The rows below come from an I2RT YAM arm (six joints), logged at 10 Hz.
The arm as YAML. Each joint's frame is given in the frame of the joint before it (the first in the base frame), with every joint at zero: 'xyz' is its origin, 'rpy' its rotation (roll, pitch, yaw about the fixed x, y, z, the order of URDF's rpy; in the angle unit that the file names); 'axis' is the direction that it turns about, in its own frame. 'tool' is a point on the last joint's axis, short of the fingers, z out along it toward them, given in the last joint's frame.
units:
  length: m
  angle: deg
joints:
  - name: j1
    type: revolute
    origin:
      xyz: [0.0, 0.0, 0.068]
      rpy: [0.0, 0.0, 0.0]
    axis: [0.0, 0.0, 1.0]
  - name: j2
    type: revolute
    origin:
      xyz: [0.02, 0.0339, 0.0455]
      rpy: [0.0, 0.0, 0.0]
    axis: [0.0, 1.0, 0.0]
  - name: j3
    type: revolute
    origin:
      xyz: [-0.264, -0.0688, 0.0]
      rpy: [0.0, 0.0, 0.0]
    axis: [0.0, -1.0, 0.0]
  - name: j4
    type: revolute
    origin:
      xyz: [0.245, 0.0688, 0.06]
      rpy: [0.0, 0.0, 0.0]
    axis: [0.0, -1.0, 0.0]
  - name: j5
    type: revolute
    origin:
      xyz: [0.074, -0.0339, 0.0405]
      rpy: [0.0, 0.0, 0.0]
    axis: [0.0, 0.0, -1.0]
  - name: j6
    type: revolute
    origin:
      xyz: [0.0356, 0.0, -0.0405]
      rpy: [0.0, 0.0, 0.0]
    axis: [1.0, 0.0, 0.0]
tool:
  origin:
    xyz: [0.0, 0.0, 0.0]
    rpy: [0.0, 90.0, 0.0]
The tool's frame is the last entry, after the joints.
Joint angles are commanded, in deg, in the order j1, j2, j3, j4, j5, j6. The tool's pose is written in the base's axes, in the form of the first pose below.
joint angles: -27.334 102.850 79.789 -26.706 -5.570 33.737
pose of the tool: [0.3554 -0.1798 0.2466], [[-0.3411 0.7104 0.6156], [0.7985 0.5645 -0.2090], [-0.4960 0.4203 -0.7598]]
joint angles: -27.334 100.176 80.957 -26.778 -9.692 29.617
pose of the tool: [0.3523 -0.1754 0.2709], [[-0.3832 0.6190 0.6856], [0.7464 0.6447 -0.1649], [-0.5441 0.4486 -0.7090]]
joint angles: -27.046 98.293 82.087 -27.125 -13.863 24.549
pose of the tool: [0.3504 -0.1693 0.2895], [[-0.4370 0.5143 0.7379], [0.6760 0.7290 -0.1077], [-0.5933 0.4518 -0.6662]]
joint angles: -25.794 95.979 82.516 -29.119 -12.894 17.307
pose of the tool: [0.3454 -0.1581 0.3038], [[-0.4995 0.4450 0.7433], [0.5635 0.8186 -0.1114], [-0.6581 0.3632 -0.6596]]
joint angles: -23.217 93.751 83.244 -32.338 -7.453 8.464
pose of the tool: [0.3412 -0.1413 0.3169], [[-0.5735 0.3922 0.7193], [0.4048 0.8990 -0.1674], [-0.7122 0.1952 -0.6743]]
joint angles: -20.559 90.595 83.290 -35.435 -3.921 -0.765
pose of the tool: [0.3321 -0.1220 0.3315], [[-0.6394 0.2948 0.7101], [0.2256 0.9549 -0.1933], [-0.7350 0.0366 -0.6771]]
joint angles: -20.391 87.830 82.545 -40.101 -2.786 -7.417
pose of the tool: [0.3160 -0.1156 0.3365], [[-0.7025 0.2272 0.6745], [0.1236 0.9722 -0.1989], [-0.7009 -0.0564 -0.7110]]
